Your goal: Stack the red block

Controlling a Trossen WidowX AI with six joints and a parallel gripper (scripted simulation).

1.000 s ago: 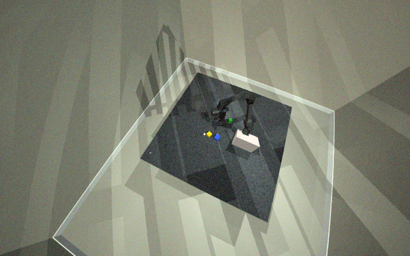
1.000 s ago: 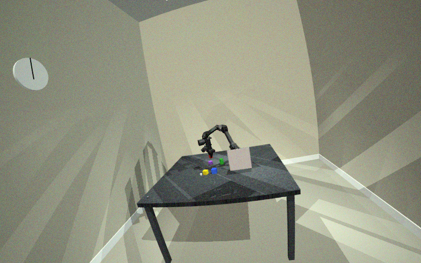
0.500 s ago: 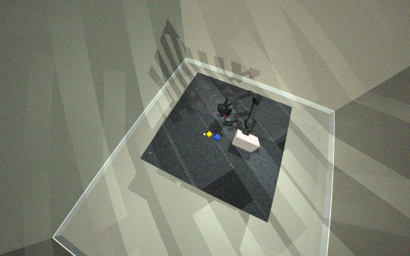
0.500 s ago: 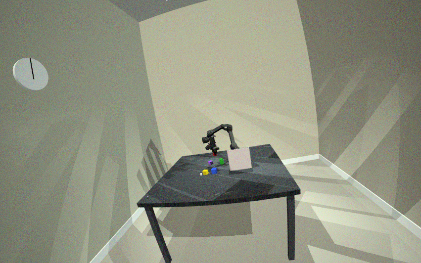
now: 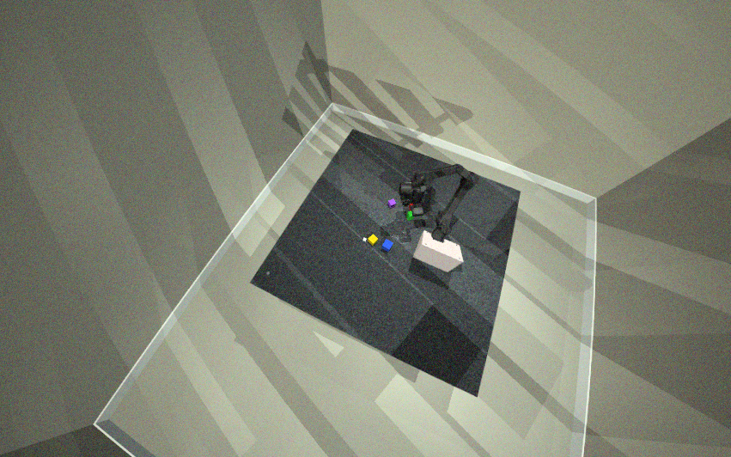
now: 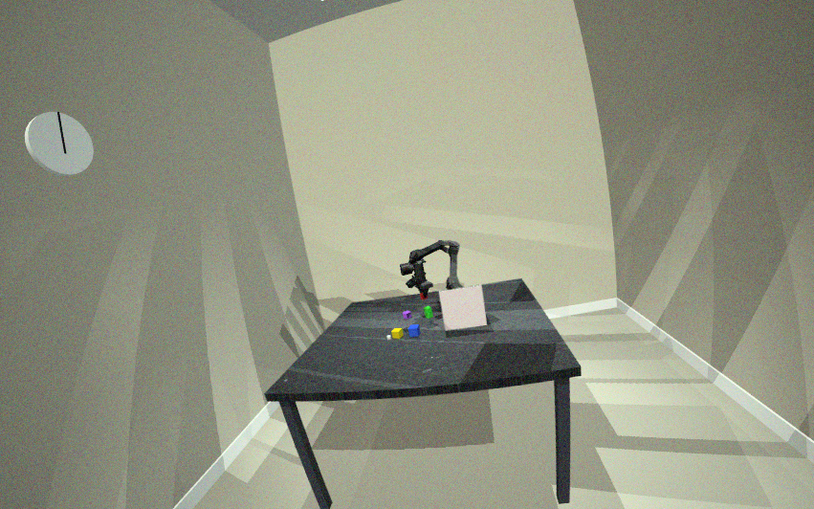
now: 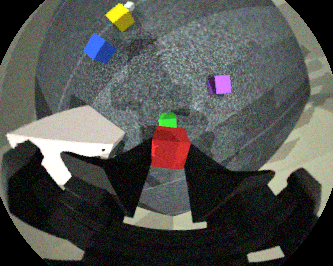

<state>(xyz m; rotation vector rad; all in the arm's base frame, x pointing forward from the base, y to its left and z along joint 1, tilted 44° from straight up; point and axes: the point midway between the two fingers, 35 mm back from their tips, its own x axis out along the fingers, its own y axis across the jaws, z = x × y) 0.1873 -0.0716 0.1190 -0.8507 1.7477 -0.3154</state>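
Now: gripper tip 120 mm short of the purple block, 60 mm to the left of it and 110 mm above it. Round my gripper tip: blue block: 80 mm ahead, 230 mm to the left, 100 mm below; then red block: 10 mm above; then yellow block: 170 mm ahead, 220 mm to the left, 110 mm below.
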